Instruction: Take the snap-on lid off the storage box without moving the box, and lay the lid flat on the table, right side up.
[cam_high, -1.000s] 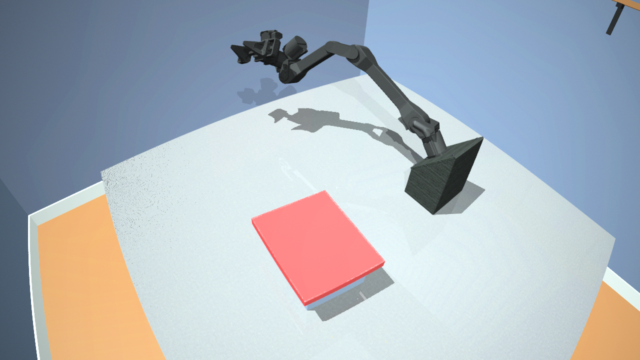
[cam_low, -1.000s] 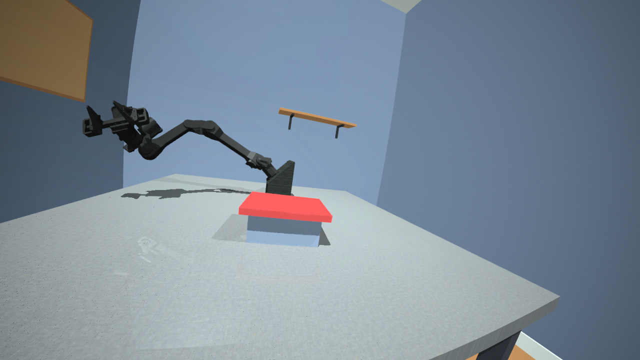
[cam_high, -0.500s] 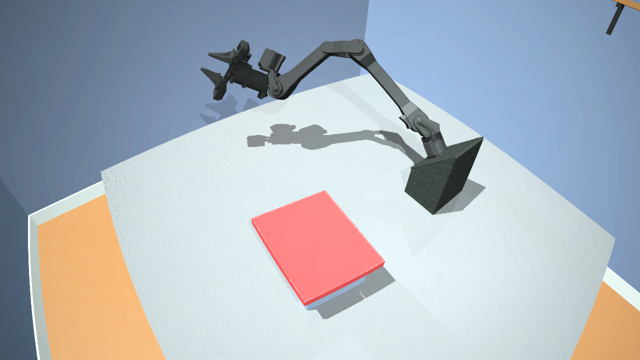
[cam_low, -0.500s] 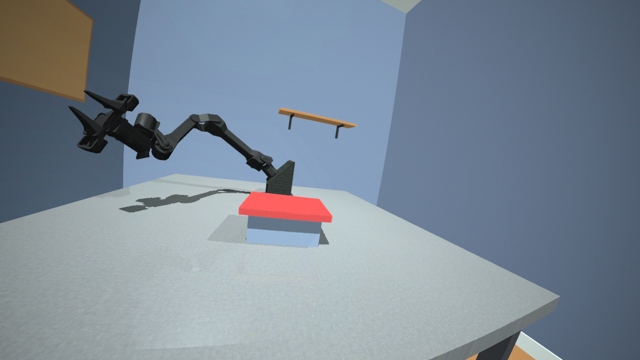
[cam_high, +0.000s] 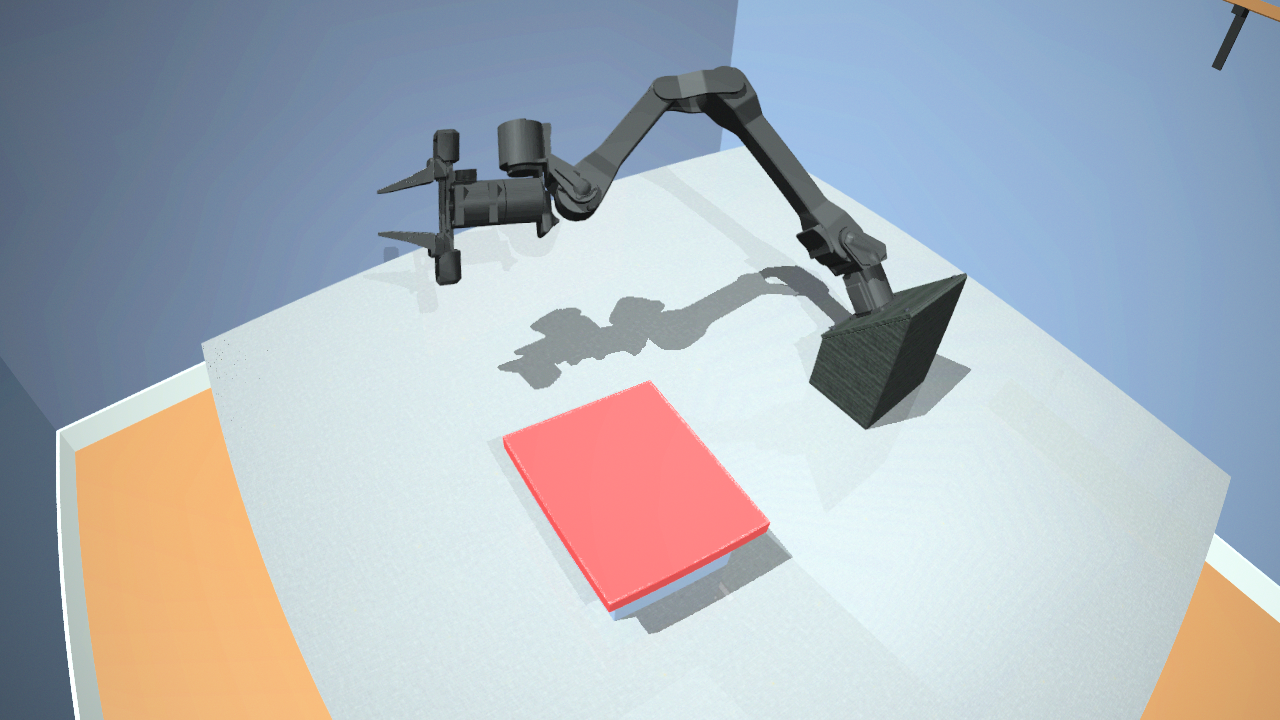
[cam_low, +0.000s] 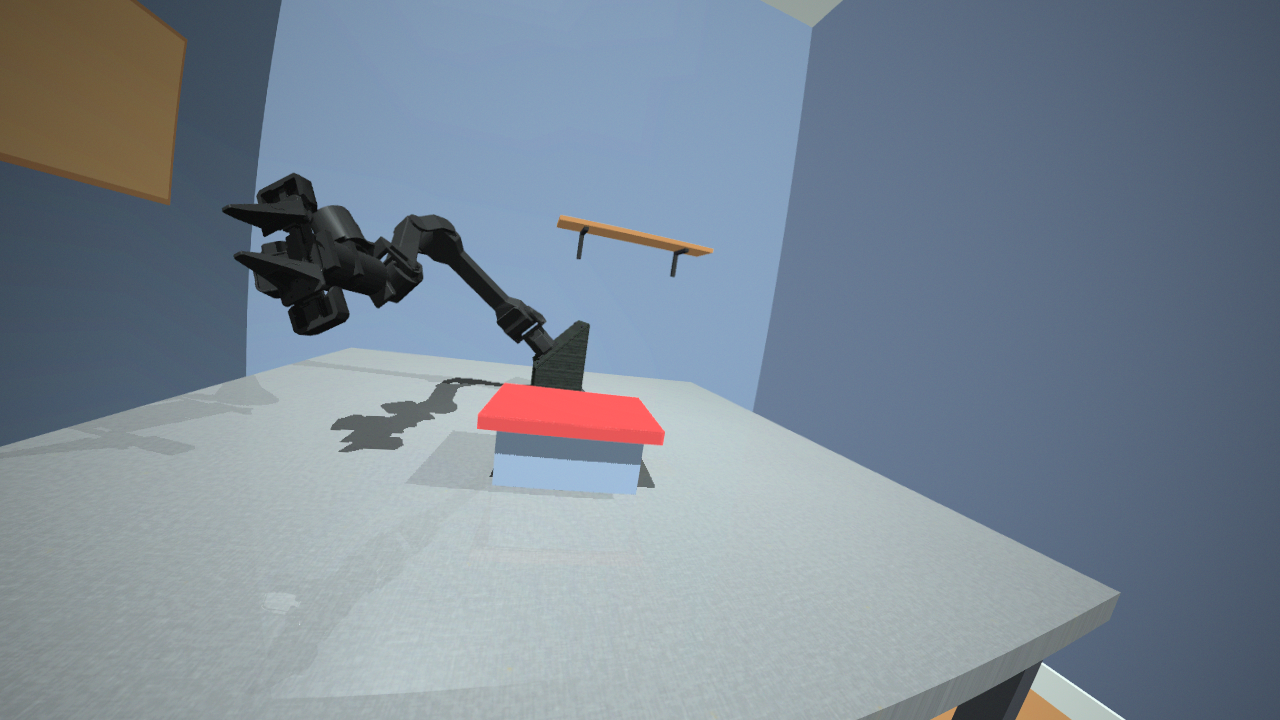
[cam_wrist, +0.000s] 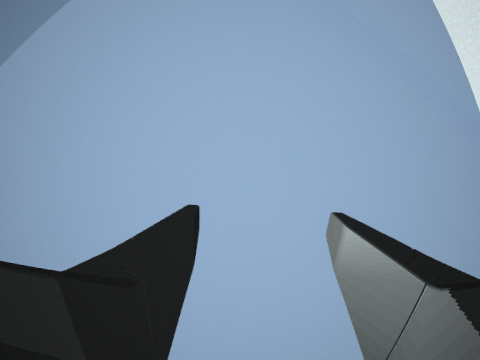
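The red lid is 8 cm behind my gripper tip, 38 cm to the left of it and 18 cm below it. The rest, counted from my gripper tip: pale blue storage box (8 cm behind, 38 cm to the left, 22 cm below).
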